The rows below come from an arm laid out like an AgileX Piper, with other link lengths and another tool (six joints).
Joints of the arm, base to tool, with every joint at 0 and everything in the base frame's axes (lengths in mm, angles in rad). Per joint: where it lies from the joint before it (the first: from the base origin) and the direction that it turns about. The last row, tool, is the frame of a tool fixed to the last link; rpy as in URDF.
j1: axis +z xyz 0 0 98.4
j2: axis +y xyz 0 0 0
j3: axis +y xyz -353 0 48.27
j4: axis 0.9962 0 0.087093 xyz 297.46 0 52.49
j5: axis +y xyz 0 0 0
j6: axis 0.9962 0 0.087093 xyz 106.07 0 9.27
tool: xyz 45.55 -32 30.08 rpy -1.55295 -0.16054 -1.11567
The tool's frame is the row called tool.
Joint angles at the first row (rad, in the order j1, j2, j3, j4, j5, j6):
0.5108, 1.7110, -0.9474, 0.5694, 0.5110, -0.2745
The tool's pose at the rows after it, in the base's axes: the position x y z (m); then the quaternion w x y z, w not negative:
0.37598 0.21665 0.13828 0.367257 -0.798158 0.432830 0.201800
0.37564 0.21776 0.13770 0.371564 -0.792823 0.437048 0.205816
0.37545 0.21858 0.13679 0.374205 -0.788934 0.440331 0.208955
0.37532 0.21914 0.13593 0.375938 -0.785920 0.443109 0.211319
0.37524 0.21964 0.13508 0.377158 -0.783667 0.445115 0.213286
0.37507 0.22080 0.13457 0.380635 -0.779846 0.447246 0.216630
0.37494 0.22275 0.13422 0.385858 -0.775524 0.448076 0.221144
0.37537 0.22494 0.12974 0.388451 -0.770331 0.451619 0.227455
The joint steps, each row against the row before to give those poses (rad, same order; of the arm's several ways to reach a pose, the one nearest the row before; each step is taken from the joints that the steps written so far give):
0.0000, 0.0004, 0.0000, 0.0057, 0.0000, 0.0000
0.0000, 0.0017, 0.0000, 0.0210, 0.0000, -0.0034
0.0000, 0.0024, 0.0000, 0.0151, 0.0000, -0.0025
0.0000, 0.0022, 0.0000, 0.0105, 0.0000, -0.0007
0.0000, 0.0021, 0.0000, 0.0088, 0.0000, -0.0016
0.0000, 0.0019, 0.0000, 0.0193, 0.0000, -0.0077
0.0000, 0.0022, 0.0000, 0.0300, 0.0000, -0.0177
0.0000, 0.0121, 0.0000, 0.0330, -0.0018, -0.0184

